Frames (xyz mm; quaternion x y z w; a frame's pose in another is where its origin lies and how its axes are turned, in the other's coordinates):
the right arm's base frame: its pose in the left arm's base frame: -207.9 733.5 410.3 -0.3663 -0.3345 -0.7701 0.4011
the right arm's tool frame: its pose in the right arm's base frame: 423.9 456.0 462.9 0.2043 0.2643 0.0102 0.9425
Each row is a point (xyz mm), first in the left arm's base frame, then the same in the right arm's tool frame.
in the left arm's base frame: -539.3 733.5 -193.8
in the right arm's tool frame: -363.0 -1211.4 -738.9
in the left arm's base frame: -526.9 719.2 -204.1
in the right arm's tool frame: -361.8 -1203.6 -759.0
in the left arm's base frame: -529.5 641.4 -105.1
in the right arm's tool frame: -251.4 -1148.5 -733.8
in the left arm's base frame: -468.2 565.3 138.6
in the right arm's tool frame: -95.8 -969.2 -621.6
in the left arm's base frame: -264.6 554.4 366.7
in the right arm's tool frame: -54.0 -682.3 -523.9
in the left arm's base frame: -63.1 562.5 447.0
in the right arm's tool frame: -99.1 -470.0 -521.6
